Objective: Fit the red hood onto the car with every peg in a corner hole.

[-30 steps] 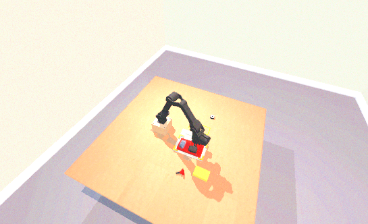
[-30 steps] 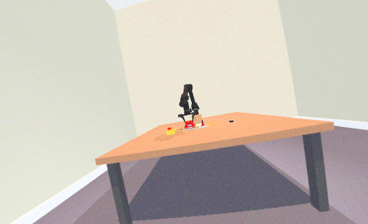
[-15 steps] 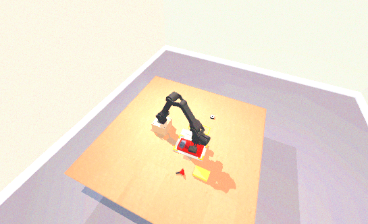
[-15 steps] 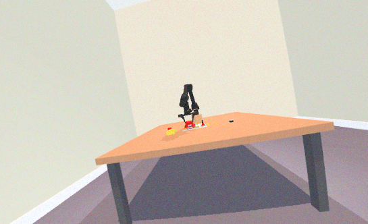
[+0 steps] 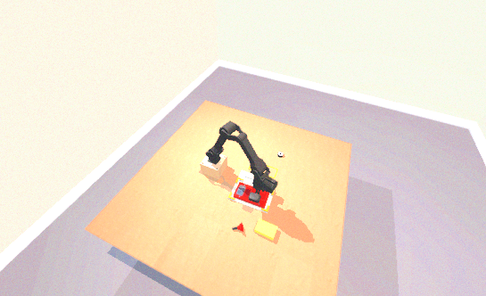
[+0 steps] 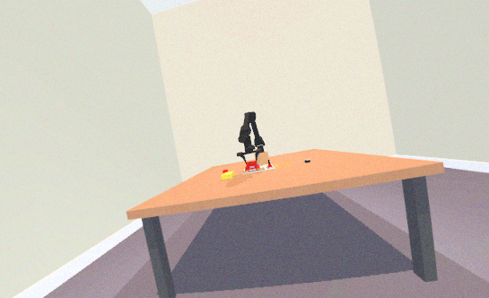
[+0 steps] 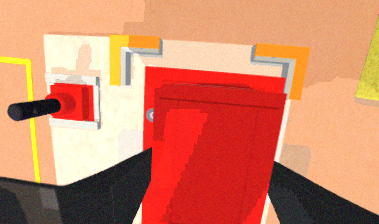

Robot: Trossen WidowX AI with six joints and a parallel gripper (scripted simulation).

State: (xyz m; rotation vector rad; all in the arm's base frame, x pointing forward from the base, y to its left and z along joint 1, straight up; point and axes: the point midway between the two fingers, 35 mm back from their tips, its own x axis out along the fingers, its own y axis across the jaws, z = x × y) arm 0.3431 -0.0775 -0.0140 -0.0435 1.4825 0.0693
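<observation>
My gripper tip is now 10 mm below the red hood. Also, from my gripper tip: black-and-white wheel (10 mm ahead, 390 mm to the left, 40 mm below); yellow block (110 mm ahead, 160 mm to the right, 40 mm below); white jig board (40 mm behind, 30 mm to the left, 40 mm below).
</observation>
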